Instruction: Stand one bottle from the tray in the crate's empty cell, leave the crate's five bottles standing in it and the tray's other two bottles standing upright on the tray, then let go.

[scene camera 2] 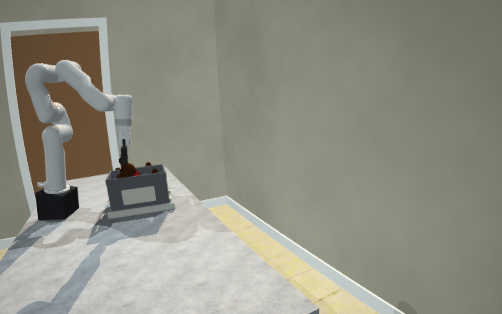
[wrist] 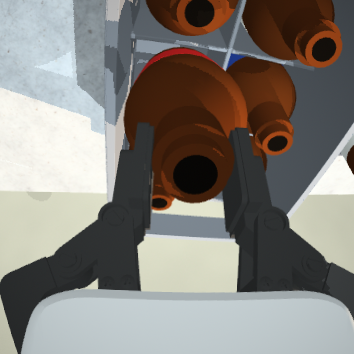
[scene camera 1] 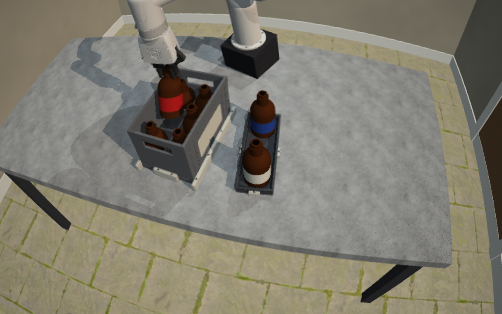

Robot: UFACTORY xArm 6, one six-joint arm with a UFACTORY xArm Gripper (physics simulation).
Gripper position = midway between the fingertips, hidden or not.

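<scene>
A red-labelled brown bottle [scene camera 1: 170,91] is visible; the wrist view likewise shows the bottle [wrist: 193,103]. Also visible: the gripper [wrist: 189,144].
</scene>
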